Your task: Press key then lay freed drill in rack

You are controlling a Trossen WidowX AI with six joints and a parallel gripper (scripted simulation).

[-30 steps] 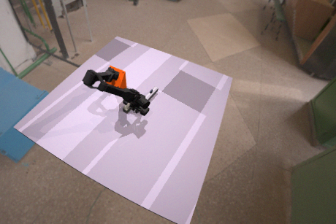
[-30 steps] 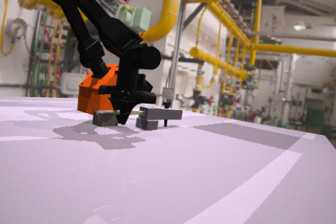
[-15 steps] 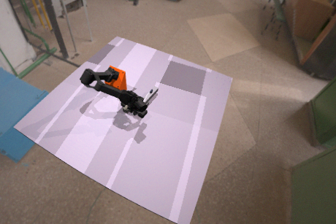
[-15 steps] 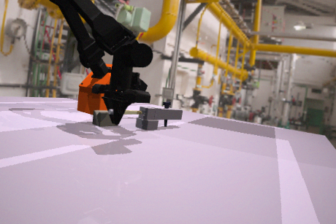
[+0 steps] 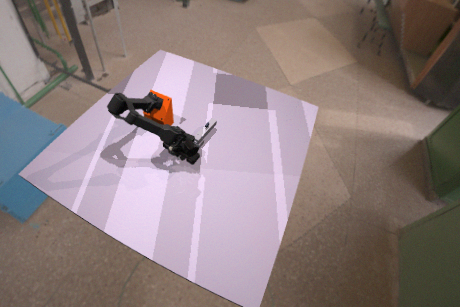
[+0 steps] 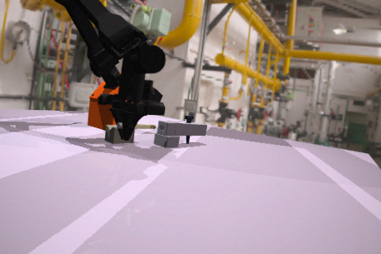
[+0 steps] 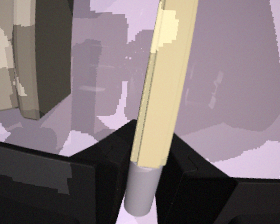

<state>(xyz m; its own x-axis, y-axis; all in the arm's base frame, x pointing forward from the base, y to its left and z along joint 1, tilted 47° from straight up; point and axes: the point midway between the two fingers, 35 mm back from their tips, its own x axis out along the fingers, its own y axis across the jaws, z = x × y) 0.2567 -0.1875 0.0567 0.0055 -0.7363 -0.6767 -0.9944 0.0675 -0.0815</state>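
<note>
The drill lies 40 mm to the left of my gripper tip and 30 mm above it. Round my gripper tip: dark key 20 mm ahead, 230 mm to the left, 30 mm above; then grey-tan box 70 mm behind, 50 mm to the left.
</note>
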